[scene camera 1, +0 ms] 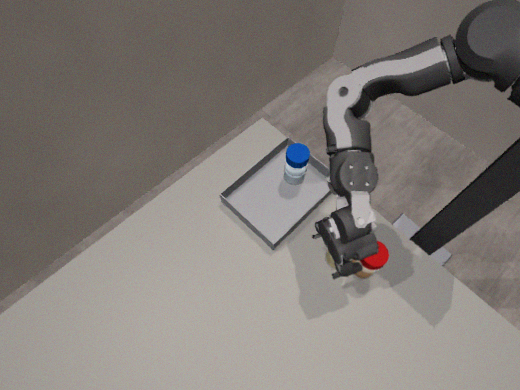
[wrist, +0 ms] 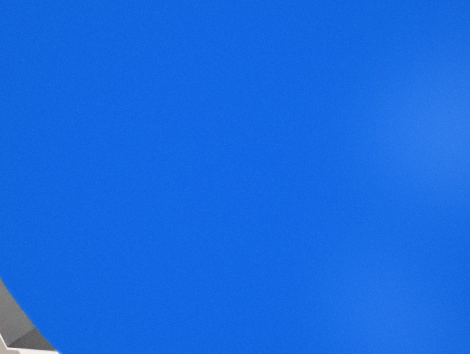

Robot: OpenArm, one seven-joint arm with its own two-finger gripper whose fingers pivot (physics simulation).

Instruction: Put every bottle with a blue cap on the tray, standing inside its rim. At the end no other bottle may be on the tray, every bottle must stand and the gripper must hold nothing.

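One blue-capped bottle [scene camera 1: 296, 162] stands inside the tray [scene camera 1: 265, 210], near its far corner. A second blue cap [wrist: 235, 165] fills almost the whole wrist view, very close to the camera. In the scene view this bottle's pale yellowish body [scene camera 1: 330, 258] shows partly beside the fingers, and its cap is hidden by the hand. My gripper [scene camera 1: 325, 256] is open, low over this bottle, with its fingers apart; they do not show in the wrist view. A red-capped bottle [scene camera 1: 375, 255] stands right beside the hand, partly covered by it.
A corner of the tray [wrist: 15, 312] shows at the lower left of the wrist view. In the scene view the tray lies up and left of the hand, near the table edge. The arm comes over the table from the upper right, close by the tray's right corner.
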